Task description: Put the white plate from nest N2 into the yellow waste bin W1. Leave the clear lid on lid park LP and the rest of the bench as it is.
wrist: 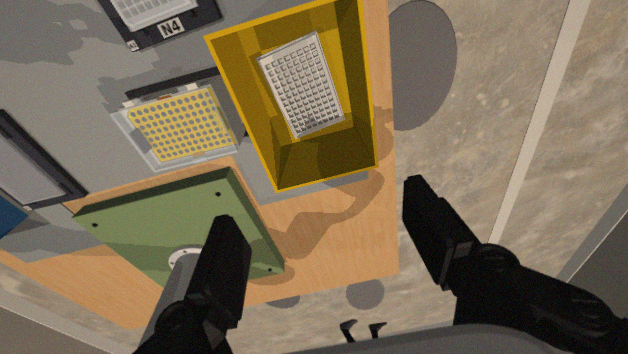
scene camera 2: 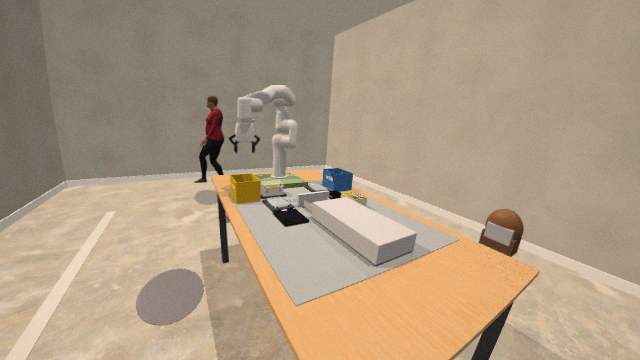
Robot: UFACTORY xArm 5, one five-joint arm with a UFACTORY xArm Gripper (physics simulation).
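Seen in the pictures: gripper, between the fingertips: (wrist: pixel 320 215) (scene camera 2: pixel 244 152); arm's base, origin of its link: (scene camera 2: pixel 279 176).
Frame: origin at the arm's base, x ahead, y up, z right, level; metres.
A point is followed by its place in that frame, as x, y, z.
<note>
The white plate (wrist: pixel 302 85) @(0.302, -0.012, 0.321), a gridded rectangle, lies inside the yellow waste bin (scene camera 2: pixel 245 189) @(0.388, 0.048, 0.337) (wrist: pixel 237 65) @(0.353, 0.037, 0.258), low and slightly turned to the walls. In the scene view the bin's wall hides it. My gripper (scene camera 2: pixel 245 150) @(0.299, 0.234, 0.318) (wrist: pixel 320 215) @(0.299, 0.234, 0.318) is open and empty. It hangs high above the bin's end of the table, fingers down, apart from bin and plate. In the wrist view the bin appears beyond the fingertips. I cannot make out the labels of nest N2 or lid park LP, nor tell which piece is the clear lid.
A clear box with a yellow dotted rack (scene camera 2: pixel 272 188) @(0.344, 0.037, 0.169) (wrist: pixel 180 125) @(0.311, 0.048, 0.168) stands beside the bin. The N4 nest (wrist: pixel 200 20) @(0.404, -0.017, 0.224) holds a pale plate. The green base (wrist: pixel 150 215) @(0.159, 0.001, -0.009), blue crate (scene camera 2: pixel 337 180) @(0.383, 0.050, -0.266) and long pale box (scene camera 2: pixel 360 225) @(0.992, 0.054, 0.041) are on the table. A person (scene camera 2: pixel 214 125) stands behind.
</note>
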